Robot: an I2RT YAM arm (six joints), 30 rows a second.
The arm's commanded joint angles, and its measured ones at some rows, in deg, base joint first. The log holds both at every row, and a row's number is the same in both.
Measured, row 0: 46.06, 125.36, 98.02, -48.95, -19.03, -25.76
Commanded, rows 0 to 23: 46.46, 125.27, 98.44, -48.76, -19.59, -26.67; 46.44, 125.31, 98.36, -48.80, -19.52, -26.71; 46.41, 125.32, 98.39, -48.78, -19.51, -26.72; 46.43, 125.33, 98.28, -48.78, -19.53, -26.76; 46.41, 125.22, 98.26, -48.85, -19.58, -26.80; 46.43, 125.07, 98.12, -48.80, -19.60, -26.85; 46.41, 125.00, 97.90, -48.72, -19.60, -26.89; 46.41, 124.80, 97.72, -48.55, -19.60, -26.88; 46.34, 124.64, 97.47, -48.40, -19.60, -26.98; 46.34, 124.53, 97.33, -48.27, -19.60, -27.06; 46.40, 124.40, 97.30, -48.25, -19.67, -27.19; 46.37, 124.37, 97.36, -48.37, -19.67, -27.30; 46.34, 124.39, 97.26, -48.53, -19.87, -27.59; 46.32, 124.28, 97.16, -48.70, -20.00, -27.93; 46.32, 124.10, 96.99, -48.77, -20.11, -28.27; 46.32, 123.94, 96.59, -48.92, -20.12, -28.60; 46.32, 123.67, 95.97, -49.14, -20.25, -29.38; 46.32, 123.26, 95.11, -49.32, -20.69, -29.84; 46.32, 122.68, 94.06, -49.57, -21.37, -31.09; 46.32, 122.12, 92.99, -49.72, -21.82, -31.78; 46.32, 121.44, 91.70, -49.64, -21.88, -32.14; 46.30, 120.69, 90.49, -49.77, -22.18, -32.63; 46.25, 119.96, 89.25, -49.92, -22.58, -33.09; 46.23, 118.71, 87.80, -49.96, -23.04, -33.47
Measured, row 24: 46.00, 123.11, 92.51, -46.89, -20.75, -30.30
